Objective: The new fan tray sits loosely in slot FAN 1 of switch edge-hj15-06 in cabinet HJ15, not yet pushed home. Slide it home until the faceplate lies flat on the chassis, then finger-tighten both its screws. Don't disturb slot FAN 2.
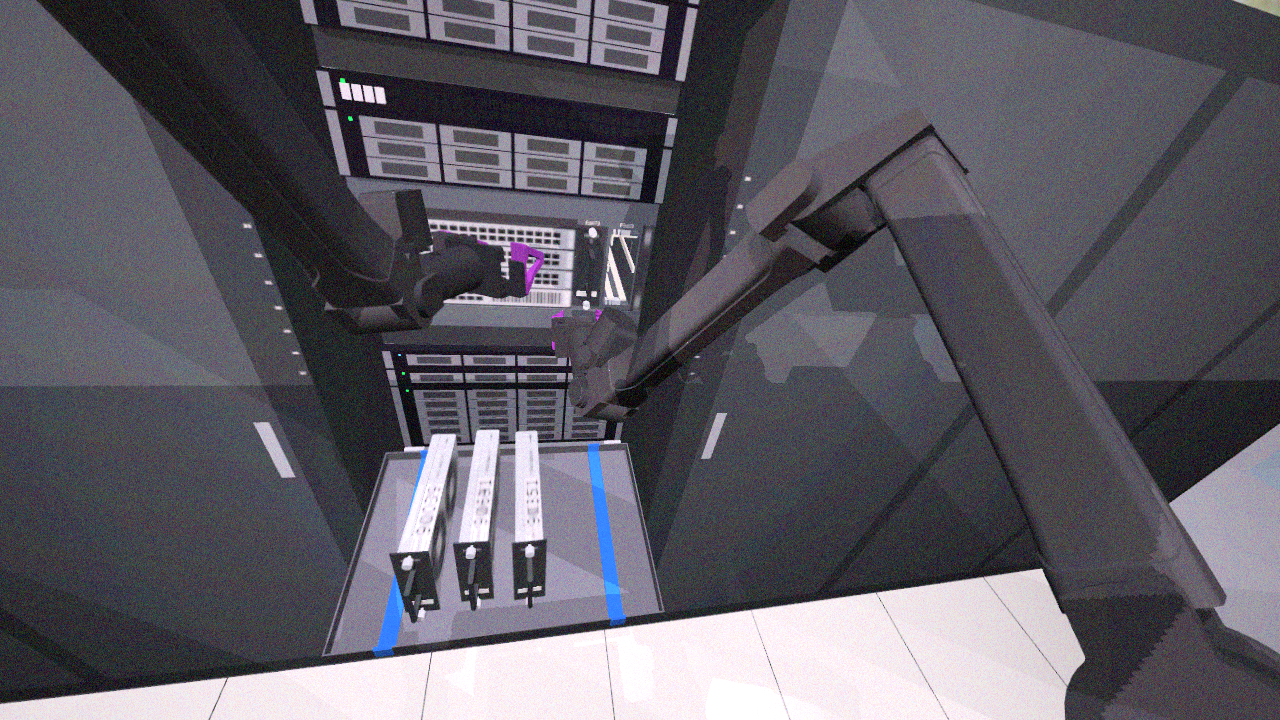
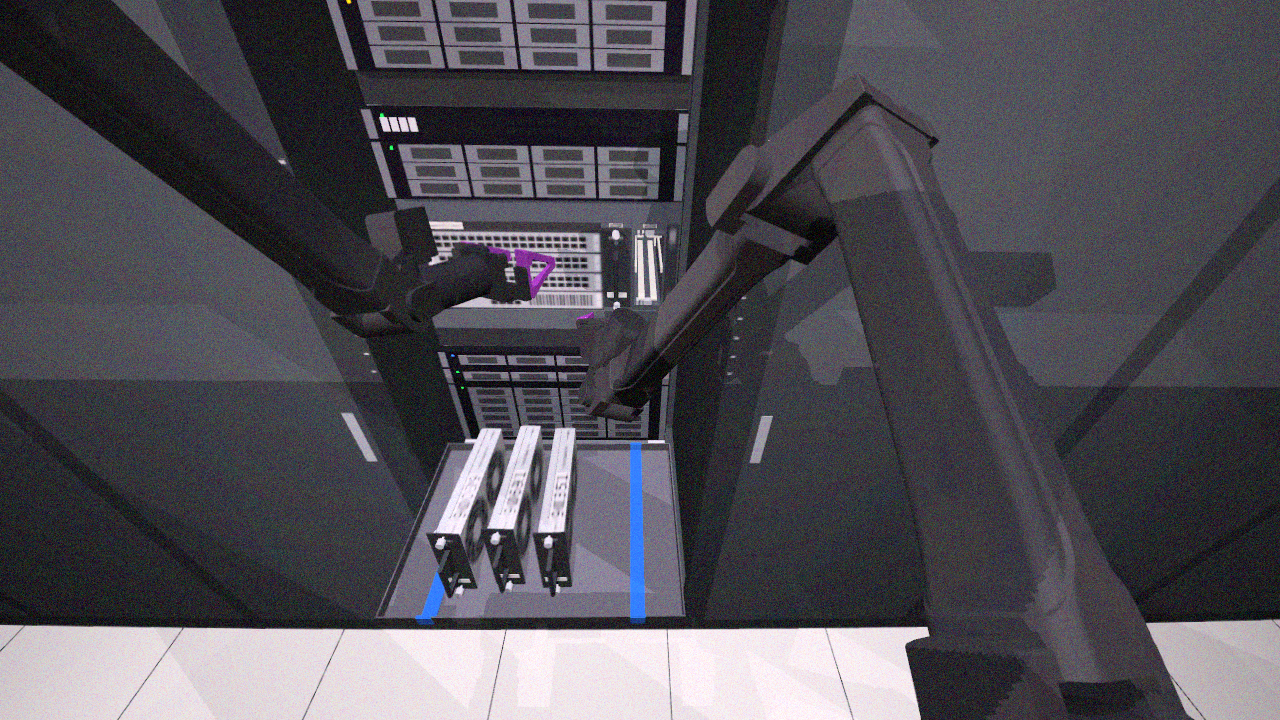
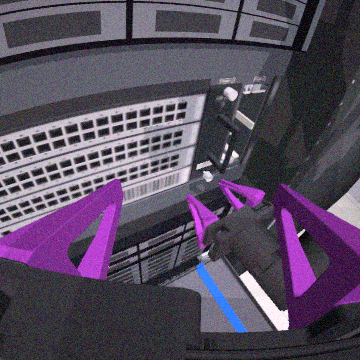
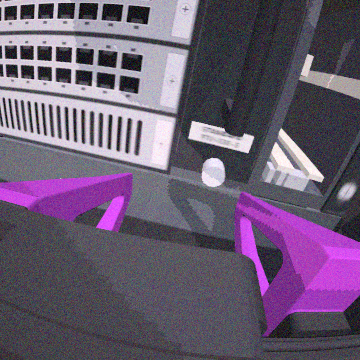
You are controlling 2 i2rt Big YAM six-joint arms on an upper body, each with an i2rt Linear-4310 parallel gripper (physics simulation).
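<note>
The FAN 1 tray's black faceplate (image 1: 587,266) (image 2: 614,271) (image 3: 207,142) (image 4: 212,95) stands upright right of the switch's port rows. Whether it lies flat is hard to tell. Its upper screw (image 1: 592,232) (image 2: 615,234) (image 3: 230,93) and lower screw (image 1: 585,305) (image 2: 616,305) (image 3: 207,176) (image 4: 213,172) have white heads. Slot FAN 2 (image 1: 619,268) (image 2: 647,268) is beside it. My left gripper (image 1: 529,266) (image 2: 537,271) (image 3: 197,188) is open and empty, in front of the ports, left of the tray. My right gripper (image 1: 577,316) (image 3: 203,188) (image 4: 184,192) is partly open and empty, just below the lower screw, touching nothing visible.
Three fan modules (image 1: 429,505) (image 1: 481,501) (image 1: 529,501) stand on the shelf (image 1: 572,573) (image 2: 599,573) with blue strips below the grippers. Servers (image 1: 501,152) (image 2: 532,170) fill the cabinet above and below the switch. The dark cabinet side rises close to the right of FAN 2.
</note>
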